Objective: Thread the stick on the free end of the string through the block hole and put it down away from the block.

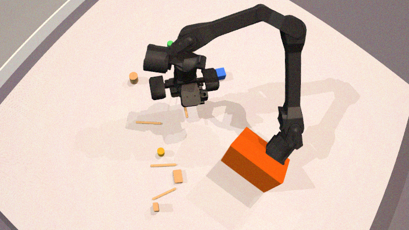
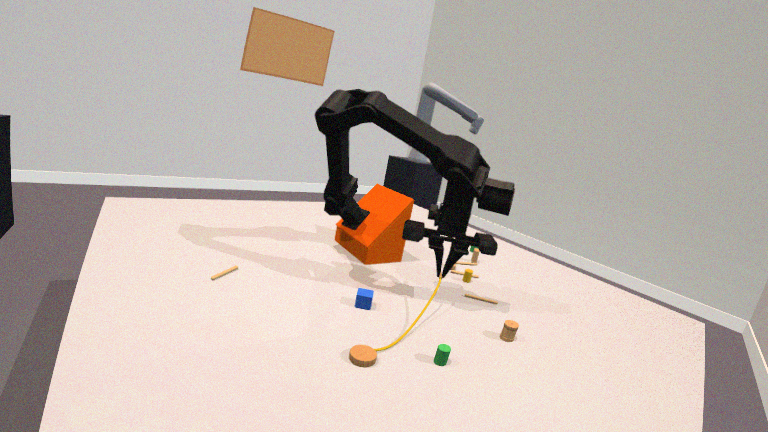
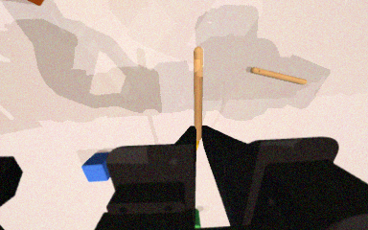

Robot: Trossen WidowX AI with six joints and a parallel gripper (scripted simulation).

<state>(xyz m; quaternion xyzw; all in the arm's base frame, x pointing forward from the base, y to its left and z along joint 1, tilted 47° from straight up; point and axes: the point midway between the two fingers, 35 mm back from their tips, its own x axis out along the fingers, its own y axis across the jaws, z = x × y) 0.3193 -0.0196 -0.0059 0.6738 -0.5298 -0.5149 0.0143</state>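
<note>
The thin wooden stick is 1 cm to the left of my gripper tip and 1 cm behind it. From my gripper tip the other things lie so: blue block (15 cm to the right, 4 cm below, 4 cm behind); then yellow cylinder (17 cm to the left, 4 cm below, 4 cm behind); then tan cylinder (17 cm ahead, 4 cm below, 2 cm to the left).
</note>
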